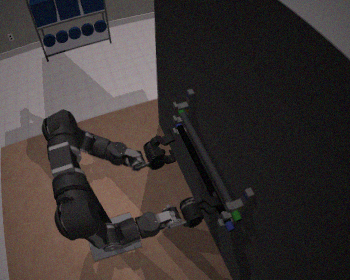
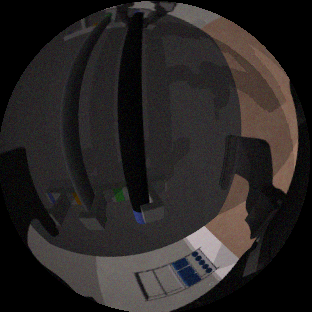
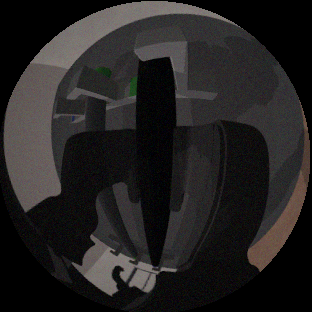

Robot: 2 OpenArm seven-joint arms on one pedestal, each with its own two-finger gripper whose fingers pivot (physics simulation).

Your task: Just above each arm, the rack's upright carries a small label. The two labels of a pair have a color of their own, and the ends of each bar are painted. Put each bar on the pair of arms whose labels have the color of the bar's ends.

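Observation:
A black bar with blue ends (image 1: pixel 197 161) (image 2: pixel 132 110) (image 3: pixel 156 130) lies along the rack, its ends at the arms nearest the robot. A green label (image 2: pixel 119 194) (image 3: pixel 133 86) shows beside each end. A grey bar with green ends (image 1: pixel 206 154) (image 2: pixel 71 115) (image 3: pixel 95 114) lies on the neighbouring arms; an orange label (image 2: pixel 77 198) shows by it. A blue label (image 2: pixel 52 197) (image 3: pixel 73 119) shows beyond, by a bare arm. My left gripper (image 1: pixel 173 150) (image 2: pixel 139 202) is open, back from the black bar. My right gripper (image 1: pixel 216 204) (image 3: pixel 155 200) is shut on the black bar near its lower end.
Grey rack arms (image 1: pixel 249 192) (image 2: pixel 153 211) (image 3: pixel 162 45) stick out around the bar ends. A large dark surface (image 1: pixel 250 90) lies behind the rack. A shelf with blue bins (image 1: pixel 37 37) (image 2: pixel 136 280) stands far off.

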